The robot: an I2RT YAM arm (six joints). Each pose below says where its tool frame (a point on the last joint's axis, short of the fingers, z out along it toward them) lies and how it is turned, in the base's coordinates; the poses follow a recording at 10 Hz.
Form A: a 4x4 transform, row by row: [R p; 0 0 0 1], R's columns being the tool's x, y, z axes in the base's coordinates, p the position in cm. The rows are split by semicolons.
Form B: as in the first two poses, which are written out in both.
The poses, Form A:
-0.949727 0.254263 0.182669 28.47; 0.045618 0.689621 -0.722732 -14.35; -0.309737 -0.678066 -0.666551 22.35; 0 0 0 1
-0.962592 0.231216 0.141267 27.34; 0.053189 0.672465 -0.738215 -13.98; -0.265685 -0.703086 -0.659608 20.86; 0 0 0 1
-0.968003 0.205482 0.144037 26.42; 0.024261 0.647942 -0.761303 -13.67; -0.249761 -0.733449 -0.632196 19.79; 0 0 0 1
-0.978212 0.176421 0.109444 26.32; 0.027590 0.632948 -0.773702 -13.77; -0.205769 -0.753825 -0.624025 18.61; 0 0 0 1
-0.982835 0.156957 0.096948 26.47; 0.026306 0.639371 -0.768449 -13.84; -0.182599 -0.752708 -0.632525 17.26; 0 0 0 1
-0.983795 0.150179 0.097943 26.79; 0.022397 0.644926 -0.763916 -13.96; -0.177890 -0.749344 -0.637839 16.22; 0 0 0 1
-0.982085 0.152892 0.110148 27.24; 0.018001 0.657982 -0.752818 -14.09; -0.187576 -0.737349 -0.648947 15.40; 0 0 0 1
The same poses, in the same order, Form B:
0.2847 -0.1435 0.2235 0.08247 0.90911 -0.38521 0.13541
0.2734 -0.1398 0.2086 0.07834 0.90756 -0.39703 0.11210
0.2642 -0.1367 0.1979 0.06374 0.90113 -0.41469 0.10925
0.2632 -0.1377 0.1861 0.05671 0.89933 -0.42463 0.08762
0.2647 -0.1384 0.1726 0.05079 0.90204 -0.42159 0.07748
0.2679 -0.1396 0.1622 0.04774 0.90368 -0.41864 0.07631
0.2724 -0.1409 0.1540 0.04712 0.90678 -0.41084 0.08208

